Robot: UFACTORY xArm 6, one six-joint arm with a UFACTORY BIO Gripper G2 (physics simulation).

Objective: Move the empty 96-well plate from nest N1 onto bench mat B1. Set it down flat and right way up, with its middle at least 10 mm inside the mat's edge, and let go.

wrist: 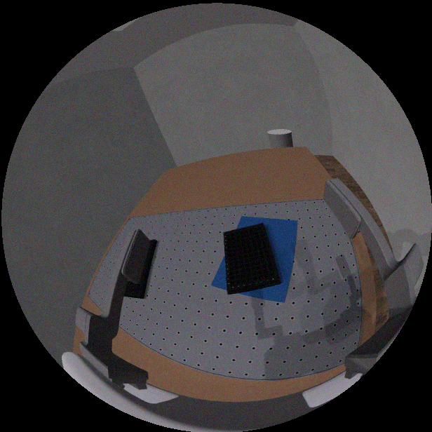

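Observation:
The black 96-well plate (251, 258) lies flat, wells up, on the blue bench mat (288, 240). It is turned relative to the mat. Its middle is over the mat, and its upper left corner reaches past the mat's left edge in the view. My gripper (239, 232) is open and empty, with its fingers wide apart, and hangs well above the plate without touching it. A black nest (150, 270) stands at the left, partly hidden behind the left finger; its label does not show.
The grey perforated board (190, 310) carries the mat and the nest. A brown table surface (235, 180) surrounds it. A pale cylinder (280, 139) stands beyond the far edge. Shadows of the arm fall on the board at the right.

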